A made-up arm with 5 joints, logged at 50 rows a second.
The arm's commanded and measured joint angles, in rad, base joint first. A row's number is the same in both.
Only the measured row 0 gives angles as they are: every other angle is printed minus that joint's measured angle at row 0.
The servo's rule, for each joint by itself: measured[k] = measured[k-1] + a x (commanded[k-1-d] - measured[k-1]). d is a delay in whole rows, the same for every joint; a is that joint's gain. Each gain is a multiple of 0.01, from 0.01 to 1. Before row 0 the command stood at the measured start. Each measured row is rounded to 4 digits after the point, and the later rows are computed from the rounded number. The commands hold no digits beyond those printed.
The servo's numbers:
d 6
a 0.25 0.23 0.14 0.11 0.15
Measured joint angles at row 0:
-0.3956 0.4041 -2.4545 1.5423 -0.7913
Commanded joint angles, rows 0 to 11:
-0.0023 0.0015 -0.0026 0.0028 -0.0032
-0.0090 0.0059 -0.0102 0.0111 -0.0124
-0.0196 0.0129 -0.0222 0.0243 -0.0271
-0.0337 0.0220 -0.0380 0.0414 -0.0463
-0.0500 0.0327 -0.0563 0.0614 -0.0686
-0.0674 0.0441 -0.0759 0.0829 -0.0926
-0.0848 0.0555 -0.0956 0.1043 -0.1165
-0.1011 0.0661 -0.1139 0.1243 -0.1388
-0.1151 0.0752 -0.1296 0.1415 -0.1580
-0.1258 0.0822 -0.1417 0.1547 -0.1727
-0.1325 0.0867 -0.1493 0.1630 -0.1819
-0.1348 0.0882 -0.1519 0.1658 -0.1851
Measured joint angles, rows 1 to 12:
0.0000 0.0000 0.0000 0.0000 0.0000
0.0000 0.0000 0.0000 0.0000 0.0000
0.0000 0.0000 0.0000 0.0000 0.0000
0.0000 0.0000 0.0000 0.0000 0.0000
0.0000 0.0000 0.0000 0.0000 0.0000
0.0000 0.0000 0.0000 0.0000 0.0000
-0.0006 0.0003 -0.0004 0.0003 -0.0005
-0.0027 0.0016 -0.0018 0.0015 -0.0023
-0.0069 0.0042 -0.0047 0.0040 -0.0060
-0.0136 0.0083 -0.0094 0.0081 -0.0120
-0.0227 0.0139 -0.0160 0.0140 -0.0205
-0.0339 0.0208 -0.0244 0.0216 -0.0313

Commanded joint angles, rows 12 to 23:
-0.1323 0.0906 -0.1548 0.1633 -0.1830
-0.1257 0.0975 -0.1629 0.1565 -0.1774
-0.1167 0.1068 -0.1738 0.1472 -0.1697
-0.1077 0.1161 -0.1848 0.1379 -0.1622
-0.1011 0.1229 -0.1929 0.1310 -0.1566
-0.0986 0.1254 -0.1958 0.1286 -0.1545
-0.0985 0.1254 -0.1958 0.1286 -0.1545
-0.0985 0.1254 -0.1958 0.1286 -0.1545
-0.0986 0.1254 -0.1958 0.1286 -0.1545
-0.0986 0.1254 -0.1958 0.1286 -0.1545
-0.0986 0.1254 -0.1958 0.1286 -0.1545
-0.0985 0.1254 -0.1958 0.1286 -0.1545
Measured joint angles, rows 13 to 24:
-0.0466 0.0288 -0.0344 0.0307 -0.0441
-0.0602 0.0374 -0.0455 0.0410 -0.0583
-0.0739 0.0461 -0.0573 0.0521 -0.0733
-0.0869 0.0544 -0.0691 0.0634 -0.0882
-0.0983 0.0618 -0.0803 0.0744 -0.1023
-0.1074 0.0679 -0.0903 0.0845 -0.1147
-0.1136 0.0731 -0.0993 0.0932 -0.1249
-0.1166 0.0787 -0.1082 0.1002 -0.1328
-0.1166 0.0852 -0.1174 0.1054 -0.1383
-0.1144 0.0923 -0.1268 0.1090 -0.1419
-0.1111 0.0993 -0.1361 0.1114 -0.1441
-0.1080 0.1053 -0.1445 0.1133 -0.1457

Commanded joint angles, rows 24 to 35:
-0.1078 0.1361 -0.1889 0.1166 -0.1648
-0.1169 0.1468 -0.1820 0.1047 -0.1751
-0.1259 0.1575 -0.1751 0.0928 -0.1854
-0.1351 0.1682 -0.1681 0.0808 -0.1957
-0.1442 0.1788 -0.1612 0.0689 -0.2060
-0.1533 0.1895 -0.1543 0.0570 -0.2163
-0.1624 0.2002 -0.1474 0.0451 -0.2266
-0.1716 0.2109 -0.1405 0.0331 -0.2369
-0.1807 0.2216 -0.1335 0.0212 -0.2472
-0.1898 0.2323 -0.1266 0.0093 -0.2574
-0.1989 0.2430 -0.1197 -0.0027 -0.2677
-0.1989 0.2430 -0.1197 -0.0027 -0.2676
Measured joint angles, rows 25 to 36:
-0.1056 0.1099 -0.1517 0.1150 -0.1470
-0.1038 0.1135 -0.1579 0.1165 -0.1481
-0.1025 0.1162 -0.1632 0.1178 -0.1491
-0.1015 0.1183 -0.1678 0.1190 -0.1499
-0.1008 0.1199 -0.1717 0.1201 -0.1506
-0.1002 0.1212 -0.1751 0.1210 -0.1512
-0.1021 0.1246 -0.1770 0.1205 -0.1532
-0.1058 0.1297 -0.1777 0.1188 -0.1565
-0.1108 0.1361 -0.1773 0.1159 -0.1608
-0.1169 0.1435 -0.1760 0.1120 -0.1660
-0.1237 0.1516 -0.1739 0.1073 -0.1720
-0.1311 0.1603 -0.1712 0.1018 -0.1786

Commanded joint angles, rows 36 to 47:
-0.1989 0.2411 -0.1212 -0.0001 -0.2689
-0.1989 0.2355 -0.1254 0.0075 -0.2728
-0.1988 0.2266 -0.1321 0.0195 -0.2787
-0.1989 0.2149 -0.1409 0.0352 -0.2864
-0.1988 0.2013 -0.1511 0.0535 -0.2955
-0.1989 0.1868 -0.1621 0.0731 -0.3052
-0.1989 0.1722 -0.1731 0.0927 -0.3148
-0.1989 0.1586 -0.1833 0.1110 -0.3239
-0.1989 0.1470 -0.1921 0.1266 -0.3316
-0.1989 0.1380 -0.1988 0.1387 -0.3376
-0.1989 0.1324 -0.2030 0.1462 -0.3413
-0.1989 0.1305 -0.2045 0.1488 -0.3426
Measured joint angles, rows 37 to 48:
-0.1389 0.1695 -0.1679 0.0956 -0.1858
-0.1471 0.1790 -0.1641 0.0887 -0.1935
-0.1555 0.1888 -0.1598 0.0813 -0.2016
-0.1641 0.1988 -0.1552 0.0734 -0.2100
-0.1728 0.2090 -0.1502 0.0650 -0.2187
-0.1793 0.2168 -0.1459 0.0576 -0.2260
-0.1842 0.2224 -0.1424 0.0513 -0.2324
-0.1879 0.2254 -0.1400 0.0465 -0.2385
-0.1906 0.2257 -0.1389 0.0435 -0.2445
-0.1927 0.2232 -0.1392 0.0426 -0.2508
-0.1942 0.2182 -0.1409 0.0438 -0.2575
-0.1954 0.2110 -0.1439 0.0470 -0.2647

